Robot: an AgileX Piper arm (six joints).
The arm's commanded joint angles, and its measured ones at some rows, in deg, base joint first. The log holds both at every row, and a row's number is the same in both.
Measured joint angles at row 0:
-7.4, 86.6, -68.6, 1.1, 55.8, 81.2
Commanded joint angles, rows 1 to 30:
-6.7, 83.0, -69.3, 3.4, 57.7, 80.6
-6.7, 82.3, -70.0, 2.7, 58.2, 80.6
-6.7, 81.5, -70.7, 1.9, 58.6, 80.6
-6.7, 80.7, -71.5, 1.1, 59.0, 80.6
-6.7, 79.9, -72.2, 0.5, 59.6, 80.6
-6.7, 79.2, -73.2, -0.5, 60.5, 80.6
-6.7, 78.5, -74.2, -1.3, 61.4, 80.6
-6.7, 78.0, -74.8, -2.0, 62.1, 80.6
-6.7, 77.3, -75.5, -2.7, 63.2, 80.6
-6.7, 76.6, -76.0, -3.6, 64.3, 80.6
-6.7, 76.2, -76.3, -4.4, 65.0, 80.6
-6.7, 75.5, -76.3, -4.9, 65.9, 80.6
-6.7, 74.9, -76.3, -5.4, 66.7, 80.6
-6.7, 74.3, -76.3, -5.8, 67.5, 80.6
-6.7, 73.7, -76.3, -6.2, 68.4, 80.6
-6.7, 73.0, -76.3, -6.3, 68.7, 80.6
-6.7, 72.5, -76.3, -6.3, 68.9, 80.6
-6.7, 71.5, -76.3, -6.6, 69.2, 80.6
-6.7, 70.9, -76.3, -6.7, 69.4, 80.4
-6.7, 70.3, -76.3, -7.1, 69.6, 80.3
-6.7, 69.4, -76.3, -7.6, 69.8, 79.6
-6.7, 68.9, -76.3, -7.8, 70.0, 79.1
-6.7, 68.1, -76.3, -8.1, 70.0, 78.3
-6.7, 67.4, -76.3, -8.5, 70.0, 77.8
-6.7, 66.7, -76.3, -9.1, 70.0, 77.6
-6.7, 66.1, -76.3, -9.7, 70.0, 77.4
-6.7, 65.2, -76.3, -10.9, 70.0, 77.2
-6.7, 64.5, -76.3, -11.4, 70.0, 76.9
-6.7, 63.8, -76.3, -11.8, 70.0, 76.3
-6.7, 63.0, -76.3, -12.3, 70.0, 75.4
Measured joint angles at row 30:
-6.9, 65.9, -75.7, -9.4, 70.3, 78.1
